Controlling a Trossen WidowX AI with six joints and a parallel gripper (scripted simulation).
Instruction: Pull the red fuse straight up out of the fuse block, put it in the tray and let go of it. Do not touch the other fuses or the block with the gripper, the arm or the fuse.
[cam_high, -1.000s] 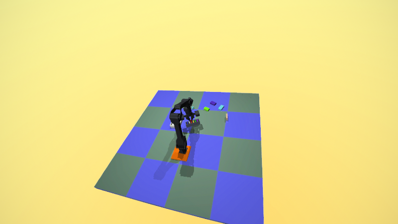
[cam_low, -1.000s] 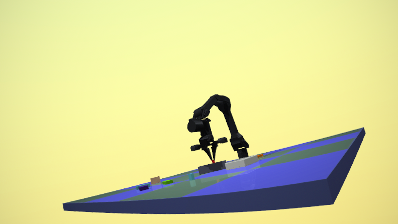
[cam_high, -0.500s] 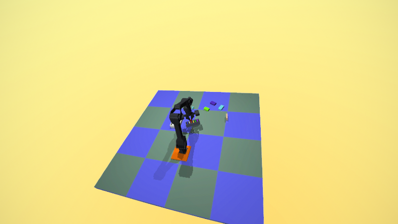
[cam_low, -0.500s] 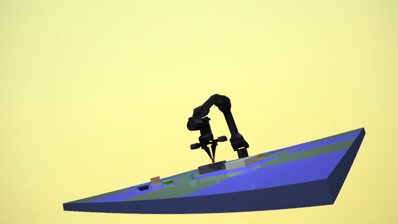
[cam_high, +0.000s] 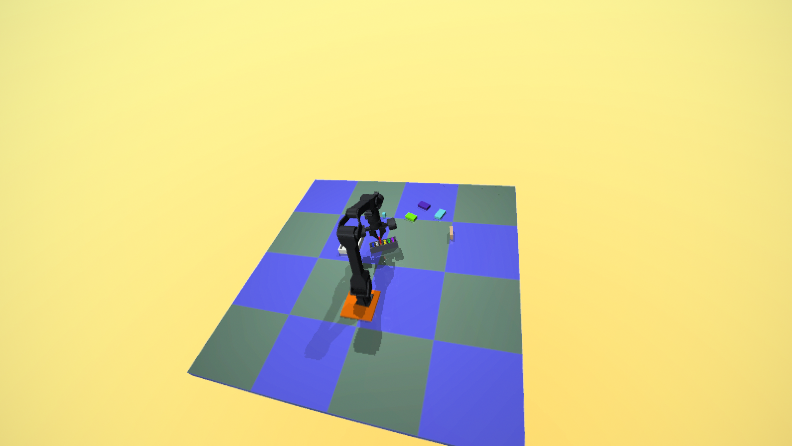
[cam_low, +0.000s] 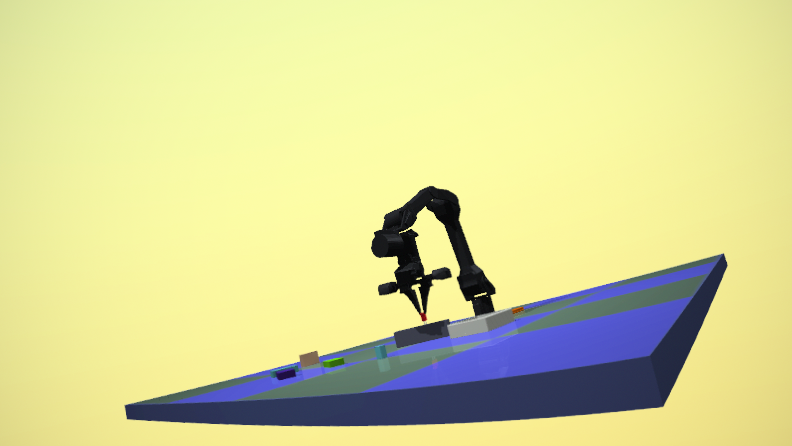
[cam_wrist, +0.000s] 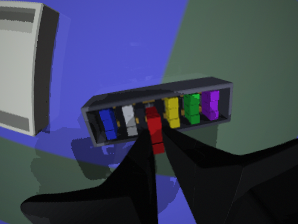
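Now: gripper tip 10 mm past the white fuse, 20 mm to the right of it and 40 mm above it. The rest, counted from my gripper tip: white tray: 10 mm behind, 170 mm to the left, 60 mm below; then yellow fuse: 10 mm ahead, 20 mm to the right, 40 mm below; then red fuse: 10 mm below.
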